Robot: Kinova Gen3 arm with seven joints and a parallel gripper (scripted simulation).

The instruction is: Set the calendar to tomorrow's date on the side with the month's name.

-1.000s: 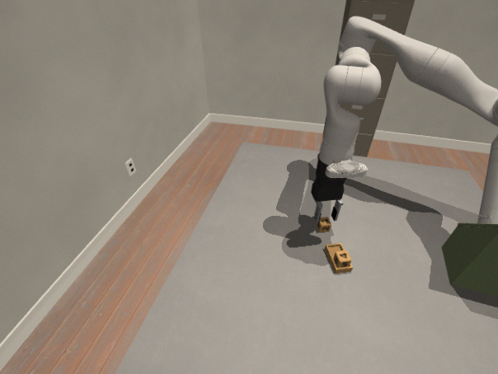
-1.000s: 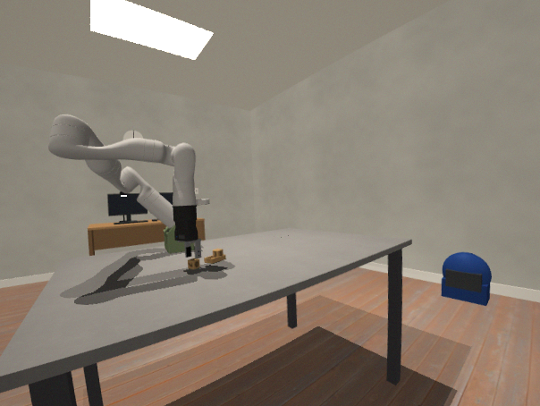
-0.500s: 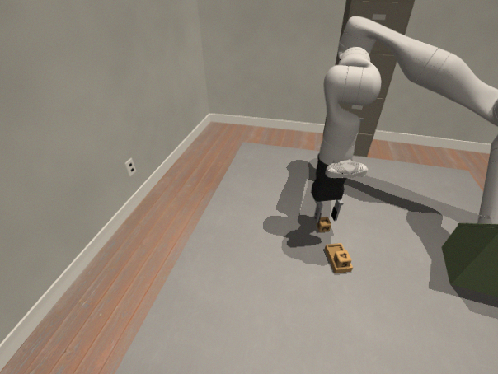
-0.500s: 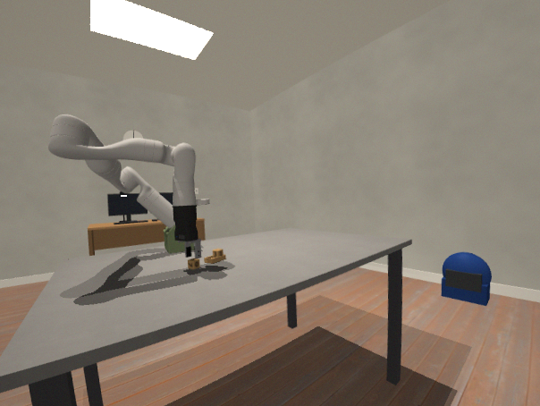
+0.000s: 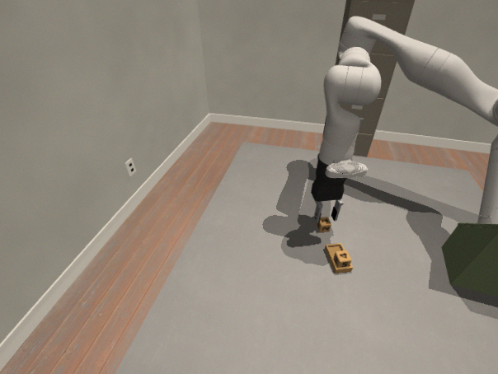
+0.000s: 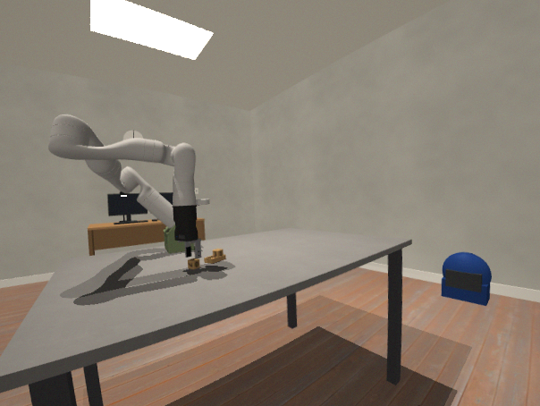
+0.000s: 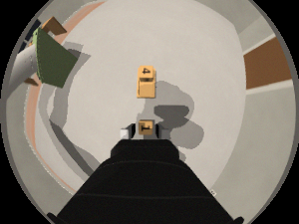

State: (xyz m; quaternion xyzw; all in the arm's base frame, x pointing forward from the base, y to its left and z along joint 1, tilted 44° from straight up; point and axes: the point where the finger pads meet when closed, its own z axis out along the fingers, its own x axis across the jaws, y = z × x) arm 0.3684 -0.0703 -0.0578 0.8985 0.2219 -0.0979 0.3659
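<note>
Now: hand 90 mm to the right of the tray, 50 mm past it and 50 mm above it.
</note>
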